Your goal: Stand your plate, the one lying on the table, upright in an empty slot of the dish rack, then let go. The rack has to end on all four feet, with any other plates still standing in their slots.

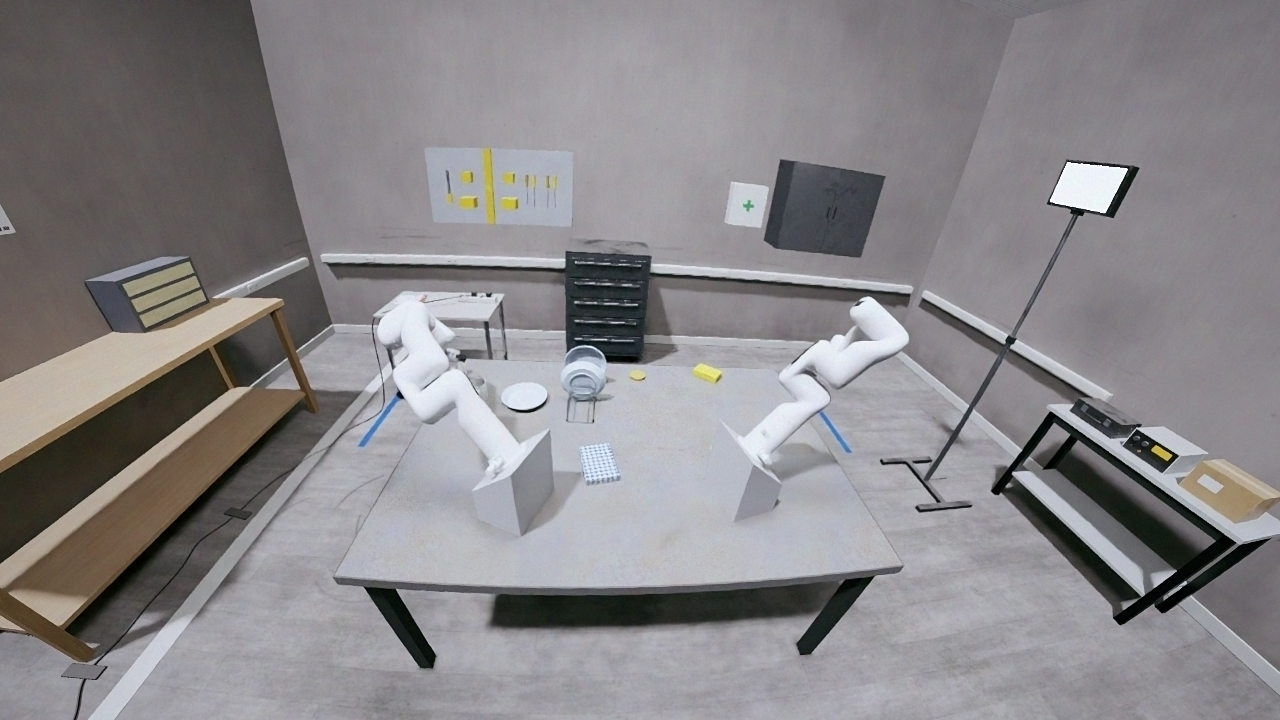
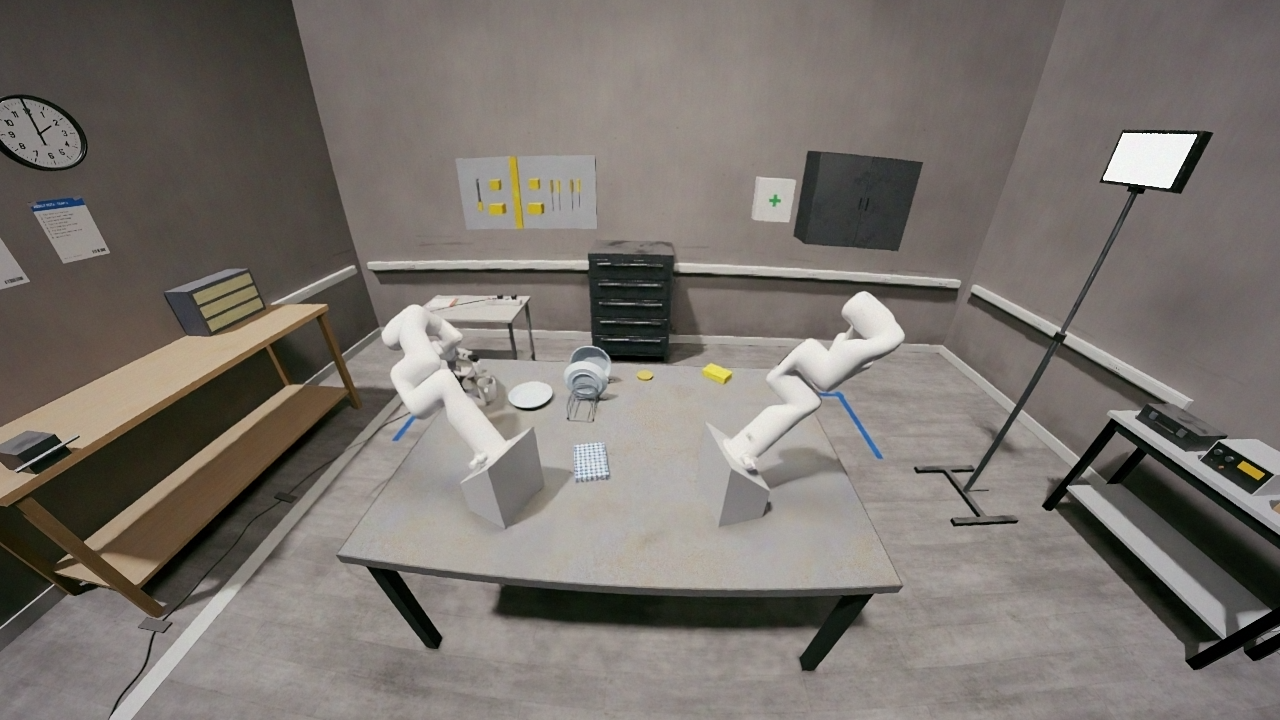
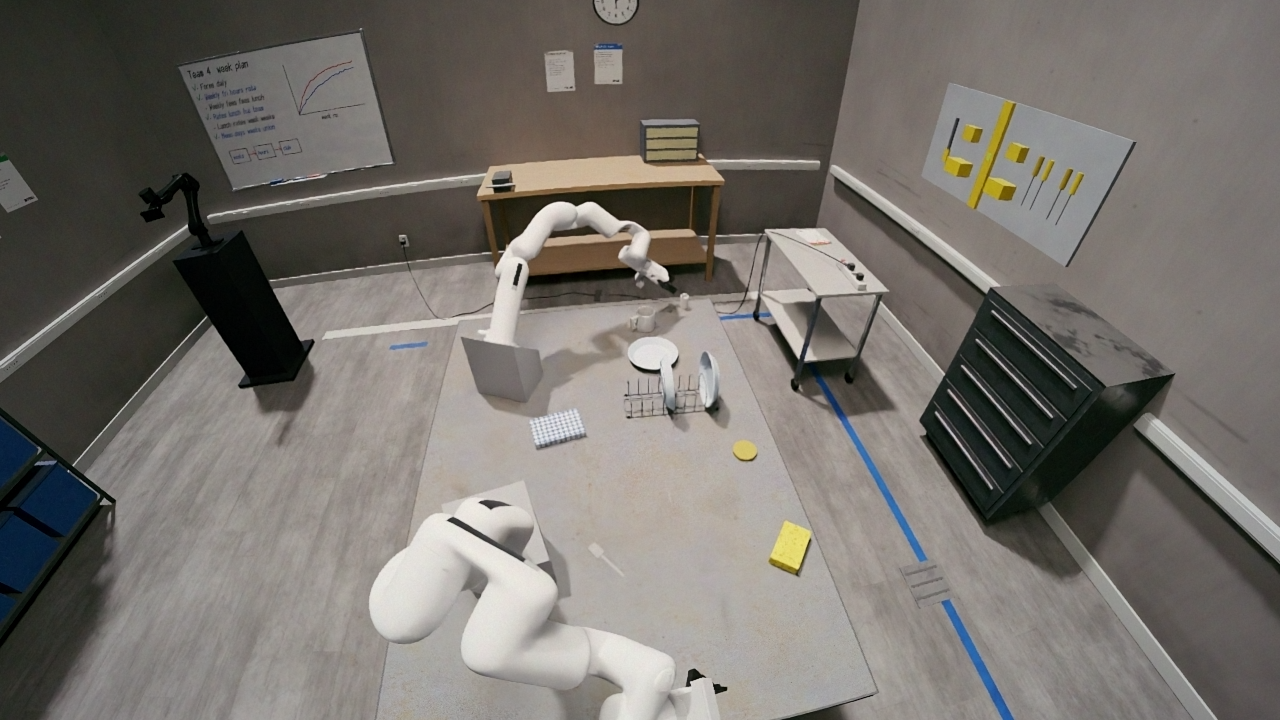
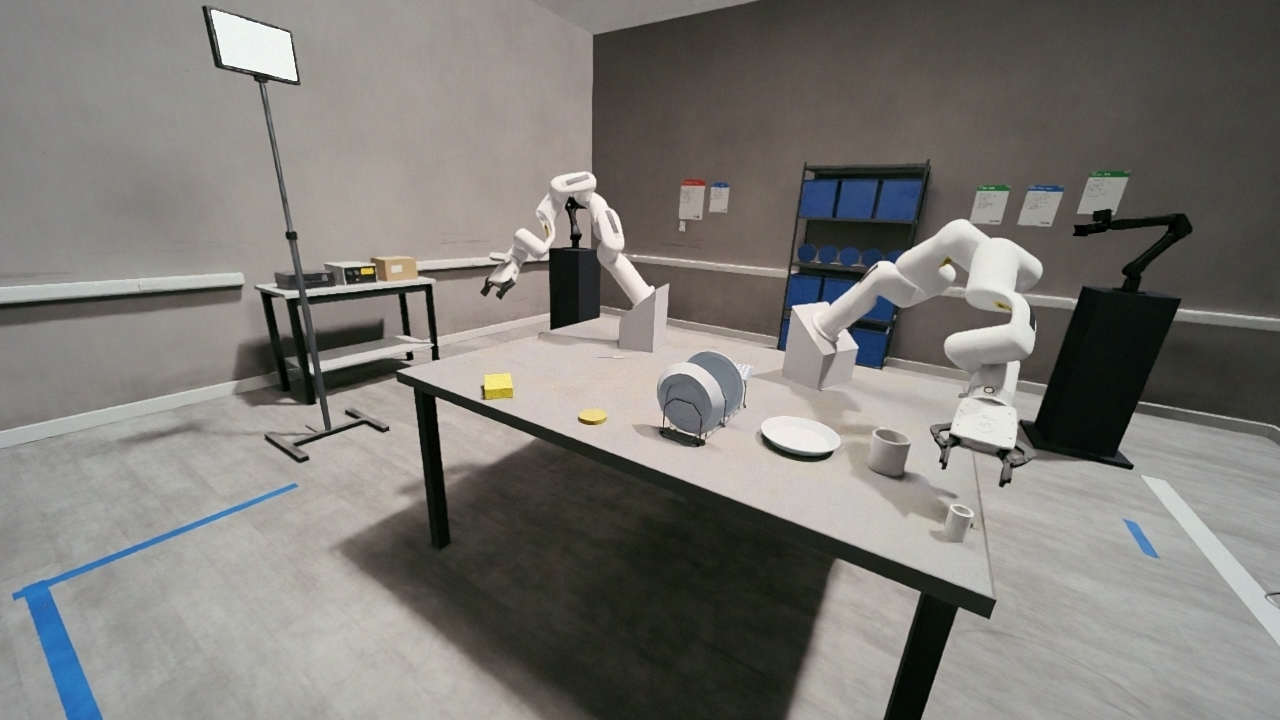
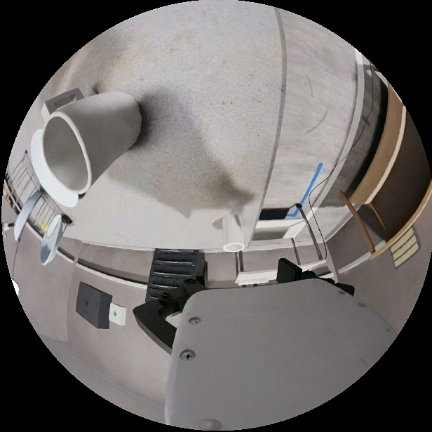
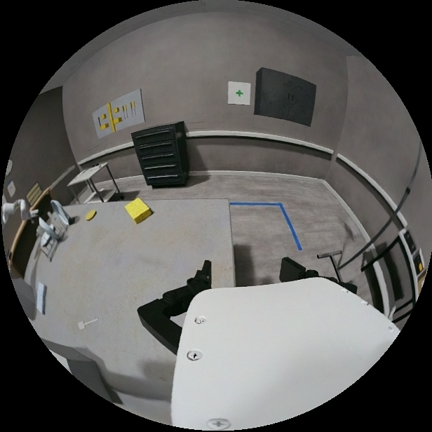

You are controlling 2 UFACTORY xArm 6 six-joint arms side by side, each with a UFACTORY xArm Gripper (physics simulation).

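Where they show: left gripper, fingertip midpoint: [image 1: 455, 358] [image 2: 469, 358] [image 3: 674, 286] [image 4: 972, 475]; right gripper, fingertip midpoint: [image 1: 817, 376] [image 3: 727, 714] [image 4: 490, 296]; left arm's base, origin of the base link: [image 1: 511, 459] [image 2: 496, 454] [image 3: 500, 343] [image 4: 825, 327]; right arm's base, origin of the base link: [image 1: 750, 452] [image 2: 737, 455].
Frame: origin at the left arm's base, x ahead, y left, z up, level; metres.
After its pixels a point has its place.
Note:
The white plate [image 1: 523, 396] @[x 0.556, y 0.201, z -0.192 m] [image 2: 529, 395] @[x 0.552, y 0.204, z -0.192 m] [image 3: 652, 353] @[x 0.538, y 0.205, z -0.192 m] [image 4: 799, 436] @[x 0.521, y 0.182, z -0.192 m] lies flat on the table beside the dish rack [image 3: 646, 415] @[x 0.532, y -0.131, z -0.195 m] [image 4: 682, 437] @[x 0.782, y -0.019, z -0.194 m]. The wire rack stands on the table. It holds two upright plates: one plate [image 3: 667, 385] @[x 0.600, y -0.130, z -0.046 m] near its middle and another plate [image 3: 708, 380] @[x 0.749, y -0.007, z -0.130 m] [image 4: 691, 396] @[x 0.758, y -0.014, z -0.075 m] at its end, with slots between and beside them. My left gripper [image 4: 973, 472] @[x 0.621, y 0.562, z -0.088 m] [image 5: 243, 271] is open and empty, raised near the mug and small cup, apart from the plate. My right gripper [image 4: 493, 289] @[x 0.735, y -1.089, z 0.015 m] [image 6: 247, 270] is open and empty, raised far from the rack.
A mug [image 3: 642, 317] @[x 0.488, y 0.352, z -0.119 m] [image 4: 887, 452] @[x 0.539, y 0.398, z -0.140 m] [image 5: 107, 125] stands beside the lying plate. A small cup [image 4: 957, 522] @[x 0.687, y 0.566, z -0.159 m] [image 5: 232, 232] stands near the table's corner. A checkered cloth [image 1: 599, 463] @[x 0.216, y -0.225, z -0.176 m] [image 3: 557, 428] @[x 0.234, y -0.229, z -0.176 m], yellow disc [image 3: 744, 450] @[x 0.863, y -0.278, z -0.187 m] and yellow sponge [image 3: 789, 547] @[x 0.957, y -0.638, z -0.166 m] [image 6: 138, 210] lie on the table.

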